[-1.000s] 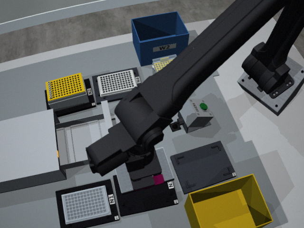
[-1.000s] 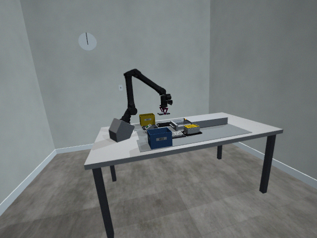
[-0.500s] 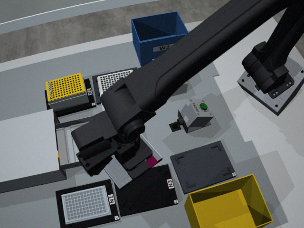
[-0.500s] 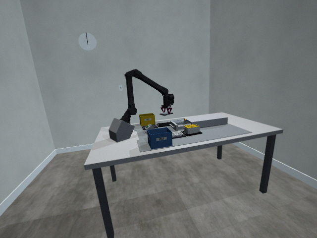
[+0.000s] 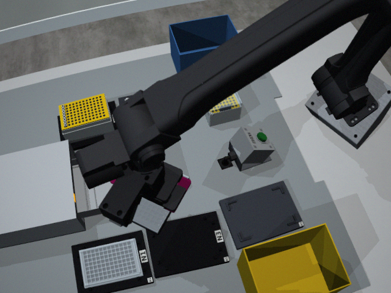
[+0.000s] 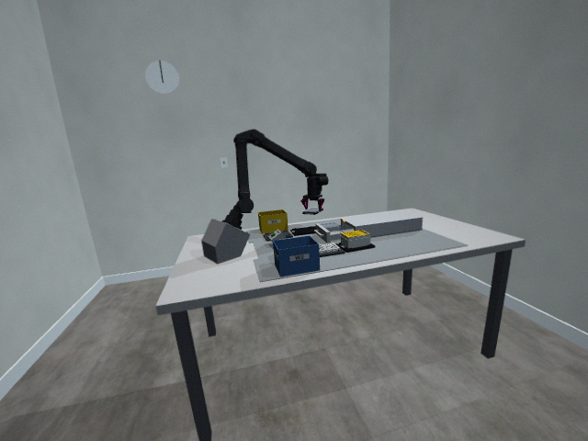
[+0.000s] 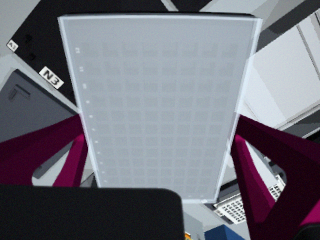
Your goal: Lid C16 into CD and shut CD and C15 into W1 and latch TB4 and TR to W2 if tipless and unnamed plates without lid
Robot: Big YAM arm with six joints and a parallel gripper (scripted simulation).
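Now: hand 110 mm short of the cooler drawer, 140 mm to the left of it and 130 mm above it. From my hand the other things lie so: nest N3: 40 mm behind, 70 mm to the left, 150 mm below; plate lid: right at my hand; black plate: right at my hand.
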